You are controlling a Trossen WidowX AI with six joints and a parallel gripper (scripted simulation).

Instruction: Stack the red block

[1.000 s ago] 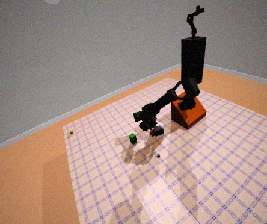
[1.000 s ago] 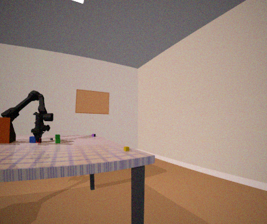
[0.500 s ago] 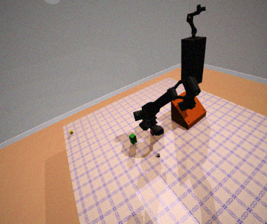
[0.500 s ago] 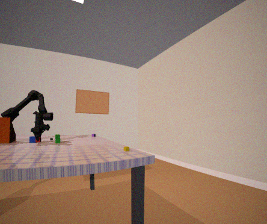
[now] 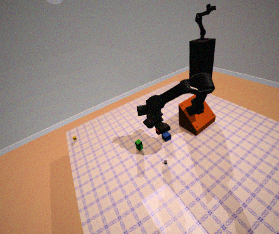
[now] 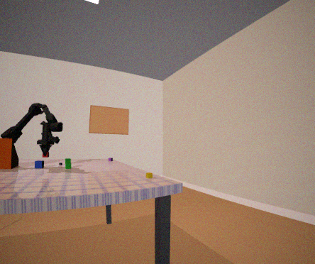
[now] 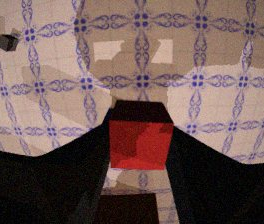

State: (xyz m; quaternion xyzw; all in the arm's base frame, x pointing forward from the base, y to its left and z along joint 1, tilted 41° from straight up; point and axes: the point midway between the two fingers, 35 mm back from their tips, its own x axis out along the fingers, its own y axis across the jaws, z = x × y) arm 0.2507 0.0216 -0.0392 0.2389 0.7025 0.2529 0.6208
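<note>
My gripper tip is now 14 cm short of the green block, 2 cm to the left of it and 3 cm above it. Also, from my gripper tip: dark cube: 7 cm ahead, 17 cm to the left, 7 cm below; then blue block: 4 cm behind, 1 cm to the left, 6 cm below; then red block: 1 cm above.
</note>
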